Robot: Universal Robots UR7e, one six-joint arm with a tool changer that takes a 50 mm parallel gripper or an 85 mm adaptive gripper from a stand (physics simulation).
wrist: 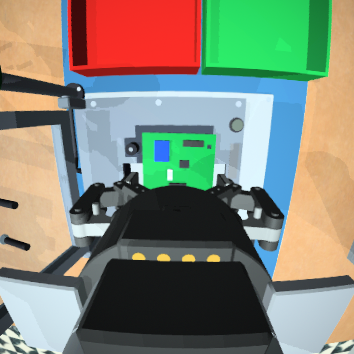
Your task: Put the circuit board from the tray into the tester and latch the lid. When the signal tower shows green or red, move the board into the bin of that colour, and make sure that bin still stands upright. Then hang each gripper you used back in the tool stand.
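Note:
The green circuit board, with a blue block and dark chips, lies over the dark recess of the grey tester; its near edge is hidden by the gripper body. My gripper is over the board's near part. Its linkages stand wide on both sides of the board and look open; the fingertips are largely hidden. The tester's lid frame stands open at the left. The red bin and green bin stand upright side by side beyond the tester. The signal tower and tray do not show.
A round grey button is at the tester's right, and a black knob is left of the board. Dark bars and short black pegs extend at the left. The tester and bins are on a blue mat.

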